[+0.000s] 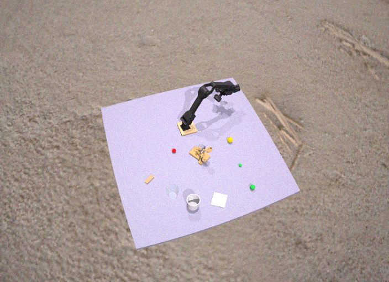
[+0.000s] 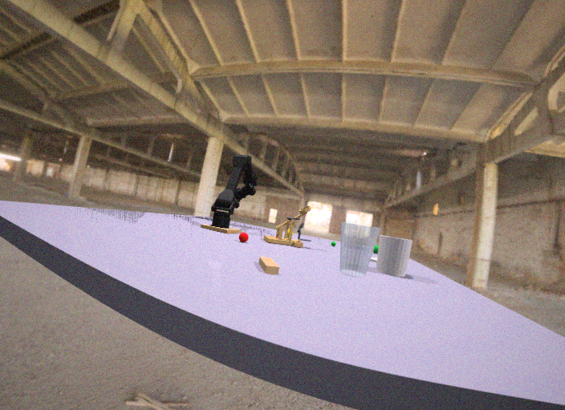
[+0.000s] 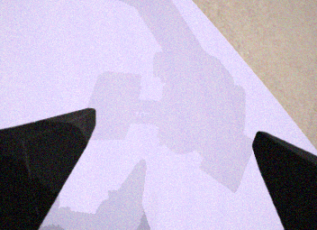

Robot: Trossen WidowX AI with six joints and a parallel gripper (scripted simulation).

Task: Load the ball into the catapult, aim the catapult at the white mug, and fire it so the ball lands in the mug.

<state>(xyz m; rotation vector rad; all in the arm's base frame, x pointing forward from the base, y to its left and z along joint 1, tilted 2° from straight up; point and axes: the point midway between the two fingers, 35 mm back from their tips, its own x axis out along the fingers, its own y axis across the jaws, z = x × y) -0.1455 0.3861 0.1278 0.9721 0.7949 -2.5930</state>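
My gripper tip is 49 cm short of the wooden catapult, 40 cm to the left of it and 3 cm above it. Also, from my gripper tip: white square pad (85 cm ahead, 45 cm to the right, 10 cm below); then red ball (34 cm ahead, 56 cm to the right, 9 cm below); then yellow ball (44 cm ahead, 13 cm to the right, 8 cm below).
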